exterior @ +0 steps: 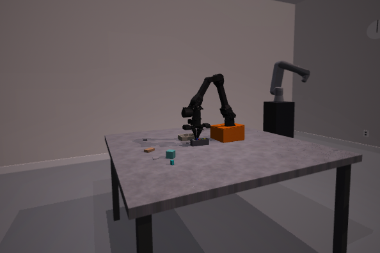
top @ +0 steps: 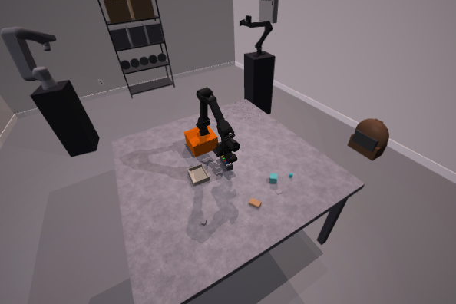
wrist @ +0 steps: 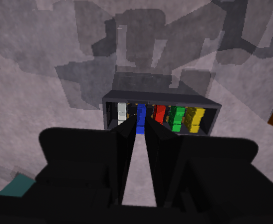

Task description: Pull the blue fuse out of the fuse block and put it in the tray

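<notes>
Now: the beige tray 20 cm to the right of my gripper tip, 4 cm below it and 1 cm ahead of it. The rest, counted from my gripper tip: blue fuse: 1 cm below; orange-brown block: 33 cm ahead, 4 cm to the left, 4 cm below; teal cube: 22 cm ahead, 21 cm to the left, 2 cm below.
</notes>
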